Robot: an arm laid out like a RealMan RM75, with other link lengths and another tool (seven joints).
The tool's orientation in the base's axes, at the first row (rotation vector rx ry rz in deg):
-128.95 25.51 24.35
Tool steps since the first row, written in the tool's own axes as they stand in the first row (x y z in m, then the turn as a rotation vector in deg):
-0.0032 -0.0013 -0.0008 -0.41 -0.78 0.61
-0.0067 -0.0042 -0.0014 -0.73 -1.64 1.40
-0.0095 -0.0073 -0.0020 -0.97 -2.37 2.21
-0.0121 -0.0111 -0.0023 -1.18 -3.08 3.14
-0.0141 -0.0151 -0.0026 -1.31 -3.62 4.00
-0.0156 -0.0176 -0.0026 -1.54 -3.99 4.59
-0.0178 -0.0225 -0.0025 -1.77 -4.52 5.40
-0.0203 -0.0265 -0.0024 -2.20 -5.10 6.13
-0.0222 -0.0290 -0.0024 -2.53 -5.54 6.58
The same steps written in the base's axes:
-0.0021 0.0008 0.0027 -0.11 1.03 0.29
-0.0038 0.0028 0.0065 -0.14 2.22 0.48
-0.0048 0.0048 0.0101 -0.16 3.34 0.53
-0.0054 0.0074 0.0138 -0.18 4.52 0.49
-0.0053 0.0101 0.0174 -0.19 5.54 0.34
-0.0056 0.0119 0.0197 -0.32 6.26 0.31
-0.0053 0.0155 0.0237 -0.42 7.25 0.23
-0.0058 0.0185 0.0273 -0.66 8.24 0.32
-0.0064 0.0204 0.0297 -0.83 8.92 0.46

